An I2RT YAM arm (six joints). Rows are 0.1 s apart.
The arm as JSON. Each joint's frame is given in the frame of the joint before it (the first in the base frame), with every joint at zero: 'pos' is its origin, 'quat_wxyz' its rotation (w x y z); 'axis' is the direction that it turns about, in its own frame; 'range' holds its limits. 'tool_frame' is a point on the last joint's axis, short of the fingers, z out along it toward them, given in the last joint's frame.
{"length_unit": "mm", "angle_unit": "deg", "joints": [
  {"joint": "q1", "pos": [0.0, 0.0, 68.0], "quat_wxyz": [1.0, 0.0, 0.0, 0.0], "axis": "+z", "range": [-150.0, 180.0]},
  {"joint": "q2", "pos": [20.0, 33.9, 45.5], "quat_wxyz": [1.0, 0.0, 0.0, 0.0], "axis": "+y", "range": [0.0, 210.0]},
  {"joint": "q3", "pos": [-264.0, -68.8, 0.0], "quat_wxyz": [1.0, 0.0, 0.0, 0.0], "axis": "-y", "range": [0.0, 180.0]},
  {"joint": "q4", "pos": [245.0, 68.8, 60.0], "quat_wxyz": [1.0, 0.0, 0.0, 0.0], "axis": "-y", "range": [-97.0, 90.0]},
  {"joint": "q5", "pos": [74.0, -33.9, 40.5], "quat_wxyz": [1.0, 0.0, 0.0, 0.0], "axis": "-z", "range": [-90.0, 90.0]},
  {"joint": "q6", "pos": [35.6, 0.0, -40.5], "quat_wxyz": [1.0, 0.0, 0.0, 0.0], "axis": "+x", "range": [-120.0, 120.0]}
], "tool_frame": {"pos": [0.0, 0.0, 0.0], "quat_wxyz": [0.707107, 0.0, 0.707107, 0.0]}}
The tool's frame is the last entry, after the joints.
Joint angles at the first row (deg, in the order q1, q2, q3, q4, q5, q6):
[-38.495, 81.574, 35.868, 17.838, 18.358, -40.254]
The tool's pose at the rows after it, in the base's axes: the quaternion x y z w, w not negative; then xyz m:
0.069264, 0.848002, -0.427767, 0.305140, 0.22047, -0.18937, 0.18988
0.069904, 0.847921, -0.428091, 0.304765, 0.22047, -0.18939, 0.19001
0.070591, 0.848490, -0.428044, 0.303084, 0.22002, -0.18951, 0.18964
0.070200, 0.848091, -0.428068, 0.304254, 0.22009, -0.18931, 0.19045
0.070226, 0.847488, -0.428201, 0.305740, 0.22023, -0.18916, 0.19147
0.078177, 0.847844, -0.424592, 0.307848, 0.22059, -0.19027, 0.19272
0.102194, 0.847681, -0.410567, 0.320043, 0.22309, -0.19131, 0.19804
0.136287, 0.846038, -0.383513, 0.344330, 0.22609, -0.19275, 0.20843
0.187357, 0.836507, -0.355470, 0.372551, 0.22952, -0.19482, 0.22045
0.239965, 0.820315, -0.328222, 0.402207, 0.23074, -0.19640, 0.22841
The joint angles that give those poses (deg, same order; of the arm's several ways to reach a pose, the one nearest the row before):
[-38.439, 81.653, 35.817, 17.667, 18.450, -40.210]
[-38.431, 81.640, 35.844, 17.618, 18.544, -40.170]
[-38.495, 81.632, 35.807, 17.484, 18.632, -40.166]
[-38.463, 81.491, 35.860, 17.403, 18.564, -40.166]
[-38.429, 81.343, 35.947, 17.317, 18.512, -40.122]
[-38.562, 81.389, 36.423, 16.653, 18.457, -39.109]
[-38.455, 81.234, 37.921, 14.502, 18.123, -35.481]
[-38.501, 80.607, 40.315, 11.032, 16.480, -29.899]
[-38.498, 80.177, 42.970, 8.014, 15.642, -22.465]
[-38.672, 79.790, 44.346, 6.951, 14.906, -14.962]

